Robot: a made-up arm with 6 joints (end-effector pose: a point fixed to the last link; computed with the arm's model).
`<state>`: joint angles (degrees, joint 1 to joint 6).
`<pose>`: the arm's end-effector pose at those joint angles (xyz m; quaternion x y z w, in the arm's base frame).
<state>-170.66 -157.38 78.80 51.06 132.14 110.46</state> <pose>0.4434 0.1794 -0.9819 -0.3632 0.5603 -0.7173 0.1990</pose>
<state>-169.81 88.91 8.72 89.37 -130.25 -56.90</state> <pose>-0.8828 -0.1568 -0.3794 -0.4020 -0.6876 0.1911 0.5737</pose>
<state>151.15 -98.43 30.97 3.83 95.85 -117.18</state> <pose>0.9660 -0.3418 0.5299 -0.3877 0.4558 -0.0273 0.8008</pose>
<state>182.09 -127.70 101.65 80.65 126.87 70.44</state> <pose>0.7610 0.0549 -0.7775 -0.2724 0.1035 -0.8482 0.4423</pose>
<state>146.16 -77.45 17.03 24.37 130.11 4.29</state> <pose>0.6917 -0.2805 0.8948 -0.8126 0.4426 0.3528 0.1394</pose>
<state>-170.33 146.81 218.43 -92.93 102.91 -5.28</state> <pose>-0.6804 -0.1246 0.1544 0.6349 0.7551 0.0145 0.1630</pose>
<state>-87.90 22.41 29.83 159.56 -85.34 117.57</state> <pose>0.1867 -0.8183 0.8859 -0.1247 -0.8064 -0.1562 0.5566</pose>
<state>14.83 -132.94 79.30 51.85 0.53 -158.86</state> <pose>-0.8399 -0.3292 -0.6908 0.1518 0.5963 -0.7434 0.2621</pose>
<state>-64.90 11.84 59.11 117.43 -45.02 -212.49</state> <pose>0.2501 -0.3525 1.3242 0.2445 -0.8532 -0.0733 0.4549</pose>
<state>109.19 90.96 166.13 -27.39 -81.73 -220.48</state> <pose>-0.1417 0.8585 0.7149 -0.3560 -0.8434 0.3865 0.1123</pose>
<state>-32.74 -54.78 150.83 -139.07 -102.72 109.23</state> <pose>-0.8574 0.7014 0.3725 0.7774 0.2836 -0.1712 0.5347</pose>
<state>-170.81 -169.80 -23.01 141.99 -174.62 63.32</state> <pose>0.6798 -0.0234 -0.2115 -0.2775 0.5733 0.7531 0.1650</pose>
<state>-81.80 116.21 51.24 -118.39 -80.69 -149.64</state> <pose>0.1763 -0.6666 -0.7132 -0.4368 0.0589 -0.1780 0.8798</pose>
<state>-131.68 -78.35 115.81 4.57 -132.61 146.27</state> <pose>0.6688 1.0016 0.1366 0.4571 -0.6833 0.4622 0.3325</pose>
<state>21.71 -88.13 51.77 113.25 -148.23 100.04</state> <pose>-1.1258 -0.3772 0.4557 -0.0618 0.3967 -0.1152 0.9086</pose>
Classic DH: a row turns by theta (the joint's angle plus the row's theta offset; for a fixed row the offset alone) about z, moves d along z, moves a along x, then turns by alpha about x. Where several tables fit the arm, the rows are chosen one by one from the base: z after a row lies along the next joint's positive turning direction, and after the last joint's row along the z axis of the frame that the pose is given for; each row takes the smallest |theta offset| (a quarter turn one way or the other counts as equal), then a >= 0, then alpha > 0; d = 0 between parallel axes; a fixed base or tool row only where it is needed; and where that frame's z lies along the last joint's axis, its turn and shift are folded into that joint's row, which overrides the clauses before.
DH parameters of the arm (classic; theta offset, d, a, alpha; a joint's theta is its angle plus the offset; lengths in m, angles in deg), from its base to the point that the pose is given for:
joint 1: 0 0.1682 0 -90
joint 2: -90 0 0.6304 180
joint 3: 0 0 0 -90
joint 4: 0 -0.5968 0 90
joint 5: 0 0.1671 0 -90
joint 6: 90 0 0 90
tool (fixed): -90 0 0 0

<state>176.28 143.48 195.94 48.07 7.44 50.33</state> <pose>-0.6316 0.1530 0.2105 0.3242 -0.6879 0.5451 0.3529</pose>
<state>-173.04 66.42 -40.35 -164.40 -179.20 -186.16</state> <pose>-0.3404 -0.2037 -0.1381 -0.5699 -0.1861 -0.7840 0.1609</pose>
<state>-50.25 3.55 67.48 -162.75 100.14 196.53</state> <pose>0.3438 -0.1638 1.3117 -0.0028 0.3607 -0.4867 0.7956</pose>
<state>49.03 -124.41 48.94 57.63 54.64 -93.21</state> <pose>-0.6728 -0.9113 -0.2591 0.0359 0.9520 -0.2425 0.1834</pose>
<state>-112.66 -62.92 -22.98 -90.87 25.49 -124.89</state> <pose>0.0010 -0.0043 0.7102 0.3916 -0.7610 0.5036 0.1183</pose>
